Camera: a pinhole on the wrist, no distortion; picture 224 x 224 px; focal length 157.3 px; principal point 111.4 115.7 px. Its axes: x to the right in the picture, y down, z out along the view. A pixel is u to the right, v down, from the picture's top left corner.
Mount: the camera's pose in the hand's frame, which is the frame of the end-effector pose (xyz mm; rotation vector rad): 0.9 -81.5 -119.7 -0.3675 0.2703 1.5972
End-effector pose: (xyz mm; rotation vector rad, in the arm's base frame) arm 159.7 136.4 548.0 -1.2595 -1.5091 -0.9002
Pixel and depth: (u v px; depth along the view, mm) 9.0 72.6 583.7
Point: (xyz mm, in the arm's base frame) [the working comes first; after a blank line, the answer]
In the camera's frame: -380.0 -159.9 583.7

-148.4 673.2 517.0
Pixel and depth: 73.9 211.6 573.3
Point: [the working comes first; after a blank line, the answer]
In the camera's frame: -136.7 349.5 573.3

77.1 440.2 54.7
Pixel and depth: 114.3 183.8 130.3
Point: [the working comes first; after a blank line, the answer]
In the camera's frame: 2.4 56.4 130.3

131.2 107.8 488.3
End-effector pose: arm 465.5 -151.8 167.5 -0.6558 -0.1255 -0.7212
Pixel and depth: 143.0 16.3 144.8
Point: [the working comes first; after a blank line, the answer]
In the camera's frame: 29.1 -91.5 144.8

532.0 -190.2 194.9
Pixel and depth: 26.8 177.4 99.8
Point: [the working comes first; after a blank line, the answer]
In the camera's frame: -53.7 39.1 99.8

371.0 -185.3 194.8
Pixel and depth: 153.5 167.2 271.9
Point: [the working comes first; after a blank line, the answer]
In the camera's frame: 72.8 89.0 271.9

449.7 17.1 164.6
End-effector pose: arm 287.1 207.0 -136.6 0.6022 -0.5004 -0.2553
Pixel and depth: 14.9 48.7 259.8
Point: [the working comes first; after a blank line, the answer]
In the camera's frame: -159.4 -110.7 259.8

264.2 -14.0 -38.1
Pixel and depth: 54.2 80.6 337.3
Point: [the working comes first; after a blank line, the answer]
In the camera's frame: -122.7 -75.3 337.3

205.2 24.8 22.1
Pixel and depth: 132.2 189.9 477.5
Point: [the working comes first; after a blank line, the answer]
In the camera's frame: 63.1 225.2 477.5

-67.3 287.6 56.4
